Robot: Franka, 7 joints.
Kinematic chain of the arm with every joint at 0, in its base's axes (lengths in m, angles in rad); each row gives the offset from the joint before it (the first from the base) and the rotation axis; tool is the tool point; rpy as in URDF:
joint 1: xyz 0 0 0.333 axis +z
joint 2: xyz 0 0 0 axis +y
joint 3: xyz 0 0 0.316 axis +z
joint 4: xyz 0.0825 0 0 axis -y
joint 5: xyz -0.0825 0 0.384 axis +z
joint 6: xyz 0 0 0 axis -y
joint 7: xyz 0.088 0 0 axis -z
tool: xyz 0 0 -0.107 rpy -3.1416 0 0
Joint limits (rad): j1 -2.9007..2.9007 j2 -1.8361..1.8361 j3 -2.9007..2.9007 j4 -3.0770..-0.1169 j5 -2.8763..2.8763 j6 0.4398..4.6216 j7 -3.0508..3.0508
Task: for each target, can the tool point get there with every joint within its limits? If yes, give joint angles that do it. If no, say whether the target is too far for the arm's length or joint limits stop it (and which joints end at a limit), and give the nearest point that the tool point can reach.
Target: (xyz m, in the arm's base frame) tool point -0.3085 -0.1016 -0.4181
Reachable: no: joint limits stop it (at a limit: joint 2) | nearest point -0.3046 -0.1003 -0.3595 | short by 0.059 m
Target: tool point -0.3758 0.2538 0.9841
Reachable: yes | joints 0.9721 -0.1280 1.2934 -0.8940 0.6522 1.8708 0.6442
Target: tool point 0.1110 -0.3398 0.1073
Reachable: yes | joints 0.4073 -1.2267 -1.9388 -2.4805 -1.0719 1.7308 1.8830
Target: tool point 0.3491 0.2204 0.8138
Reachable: yes | joints -0.4692 1.3414 2.3681 -1.5237 0.3630 1.5084 0.5850
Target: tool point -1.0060 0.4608 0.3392
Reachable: no: too far | nearest point -0.7800 0.3573 0.3378 | short by 0.249 m
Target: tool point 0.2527 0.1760 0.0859
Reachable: yes | joints 2.4131 1.4096 -0.9040 -2.6199 -0.0681 2.1771 0.1947
